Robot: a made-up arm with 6 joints. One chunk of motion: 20 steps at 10 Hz.
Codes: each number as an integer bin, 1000 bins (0 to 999) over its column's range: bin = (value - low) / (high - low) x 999, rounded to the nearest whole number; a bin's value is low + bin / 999 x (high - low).
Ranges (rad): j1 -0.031..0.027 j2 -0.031..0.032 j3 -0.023..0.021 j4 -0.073..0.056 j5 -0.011..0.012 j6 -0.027..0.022
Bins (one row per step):
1: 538 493 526 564 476 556
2: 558 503 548 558 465 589
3: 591 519 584 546 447 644
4: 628 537 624 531 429 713
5: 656 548 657 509 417 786
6: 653 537 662 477 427 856
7: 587 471 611 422 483 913
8: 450 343 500 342 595 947
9: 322 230 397 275 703 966
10: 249 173 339 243 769 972
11: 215 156 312 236 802 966
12: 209 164 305 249 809 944
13: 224 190 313 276 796 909
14: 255 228 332 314 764 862
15: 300 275 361 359 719 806
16: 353 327 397 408 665 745
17: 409 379 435 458 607 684
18: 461 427 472 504 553 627
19: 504 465 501 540 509 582
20: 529 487 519 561 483 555
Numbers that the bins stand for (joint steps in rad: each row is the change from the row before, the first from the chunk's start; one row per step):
1: 0.00024 0.00009 0.00017 -0.00017 -0.00004 0.00027
2: 0.00140 0.00072 0.00114 -0.00095 -0.00029 0.00189
3: 0.00331 0.00173 0.00272 -0.00250 -0.00071 0.00459
4: 0.00546 0.00286 0.00448 -0.00443 -0.00112 0.00797
5: 0.00709 0.00356 0.00594 -0.00727 -0.00140 0.01155
6: 0.00691 0.00286 0.00616 -0.01141 -0.00117 0.01499
7: 0.00308 -0.00130 0.00391 -0.01851 0.00012 0.01778
8: -0.00487 -0.00937 -0.00098 -0.02884 0.00270 0.01945
9: -0.01231 -0.01650 -0.00551 -0.03749 0.00519 0.02038
10: -0.01654 -0.02009 -0.00807 -0.04162 0.00670 0.02068
11: -0.01852 -0.02116 -0.00926 -0.04253 0.00746 0.02038
12: -0.01887 -0.02066 -0.00957 -0.04085 0.00763 0.01930
13: -0.01799 -0.01902 -0.00921 -0.03736 0.00733 0.01759
14: -0.01620 -0.01662 -0.00838 -0.03245 0.00659 0.01528
15: -0.01358 -0.01366 -0.00710 -0.02664 0.00555 0.01253
16: -0.01051 -0.01038 -0.00551 -0.02032 0.00431 0.00954
17: -0.00725 -0.00710 -0.00384 -0.01386 0.00297 0.00655
18: -0.00424 -0.00407 -0.00221 -0.00792 0.00173 0.00375
19: -0.00174 -0.00168 -0.00093 -0.00327 0.00072 0.00155
20: -0.00029 -0.00029 -0.00014 -0.00056 0.00012 0.00022

